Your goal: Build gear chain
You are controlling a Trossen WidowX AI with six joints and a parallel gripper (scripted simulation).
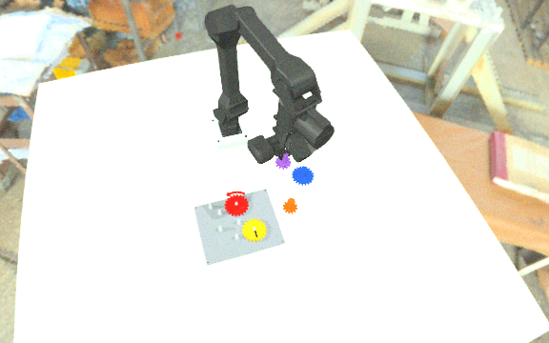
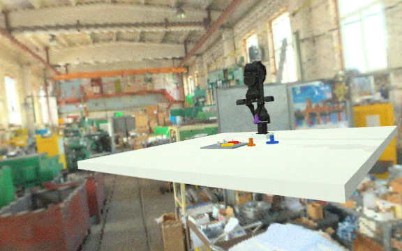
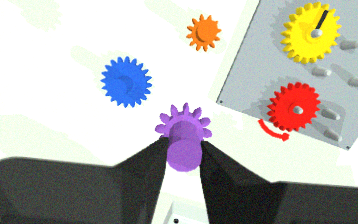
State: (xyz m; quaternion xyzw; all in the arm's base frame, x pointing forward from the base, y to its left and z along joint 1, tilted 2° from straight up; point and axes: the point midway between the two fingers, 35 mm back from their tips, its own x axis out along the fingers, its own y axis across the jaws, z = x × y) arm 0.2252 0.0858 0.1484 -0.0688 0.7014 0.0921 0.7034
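The red gear lies 140 mm to the right of my gripper tip, 120 mm below it and 30 mm ahead of it. The rest, counted from my gripper tip: orange gear: 120 mm below, 80 mm ahead; blue gear: 120 mm below, 70 mm to the left, 10 mm behind; purple gear: 10 mm below.
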